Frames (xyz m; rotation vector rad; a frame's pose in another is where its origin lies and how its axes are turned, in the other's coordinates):
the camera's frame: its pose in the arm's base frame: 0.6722 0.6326 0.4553 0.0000 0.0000 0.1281
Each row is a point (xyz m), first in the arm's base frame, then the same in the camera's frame.
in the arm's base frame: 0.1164 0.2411 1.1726
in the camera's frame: -0.6013 -0.3173 0.7173
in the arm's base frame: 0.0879 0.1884 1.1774
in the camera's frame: -0.6363 -0.3659 0.7221
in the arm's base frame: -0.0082 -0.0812 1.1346
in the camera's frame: -0.7660 -0.6210 0.6793
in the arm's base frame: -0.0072 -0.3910 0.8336
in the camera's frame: -0.8046 -0.9284 0.3783
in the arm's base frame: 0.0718 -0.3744 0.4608
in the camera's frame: -0.7241 -0.9220 0.0055
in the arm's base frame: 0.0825 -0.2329 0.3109
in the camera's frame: -0.6954 -0.7831 -0.1444
